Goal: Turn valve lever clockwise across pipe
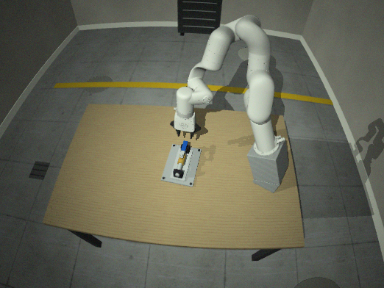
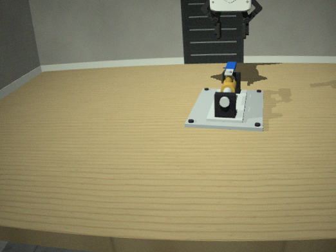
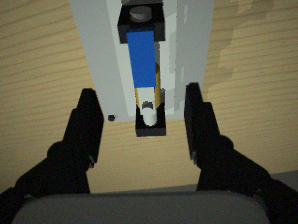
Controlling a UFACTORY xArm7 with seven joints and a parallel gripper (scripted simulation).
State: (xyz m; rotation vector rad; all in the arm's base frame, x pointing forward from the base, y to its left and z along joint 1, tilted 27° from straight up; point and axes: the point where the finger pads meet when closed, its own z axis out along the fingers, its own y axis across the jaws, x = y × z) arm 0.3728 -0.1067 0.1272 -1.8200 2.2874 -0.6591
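My hand is 10 mm short of the blue lever, 40 mm to the right of it and 90 mm above it.
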